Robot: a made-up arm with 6 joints.
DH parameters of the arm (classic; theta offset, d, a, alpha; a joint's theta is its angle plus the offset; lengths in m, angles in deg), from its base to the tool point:
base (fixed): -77.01 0 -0.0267 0
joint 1: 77.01 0.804 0.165 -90
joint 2: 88.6 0 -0.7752 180
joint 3: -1.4 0.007 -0.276 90
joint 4: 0 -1.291 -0.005 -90
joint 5: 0 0.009 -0.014 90
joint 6: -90 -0.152 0.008 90
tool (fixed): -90 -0.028 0 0
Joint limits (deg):
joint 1: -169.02..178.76
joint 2: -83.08..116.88
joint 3: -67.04..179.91
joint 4: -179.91..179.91
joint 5: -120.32..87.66
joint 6: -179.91..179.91
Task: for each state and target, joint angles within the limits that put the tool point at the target. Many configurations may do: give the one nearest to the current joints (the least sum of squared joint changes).
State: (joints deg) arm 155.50 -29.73 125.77 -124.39 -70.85 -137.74
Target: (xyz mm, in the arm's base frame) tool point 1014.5 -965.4 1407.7
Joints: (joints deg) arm 140.08 -12.96 158.23 -124.49 -81.62 -136.76
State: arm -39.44 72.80 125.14 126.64 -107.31 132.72
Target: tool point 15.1 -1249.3 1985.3
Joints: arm -84.26 97.09 155.07 123.23 -117.54 131.44
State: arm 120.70 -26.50 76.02 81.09 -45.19 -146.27
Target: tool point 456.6 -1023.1 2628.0
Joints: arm 112.01 -34.25 80.71 83.77 -27.88 -150.47
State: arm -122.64 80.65 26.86 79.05 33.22 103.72
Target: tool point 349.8 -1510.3 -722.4
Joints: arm -79.82 109.33 33.71 78.90 31.19 103.53
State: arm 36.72 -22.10 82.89 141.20 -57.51 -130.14
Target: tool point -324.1 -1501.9 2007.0
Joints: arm 74.81 -29.75 113.24 139.43 -69.11 -128.42
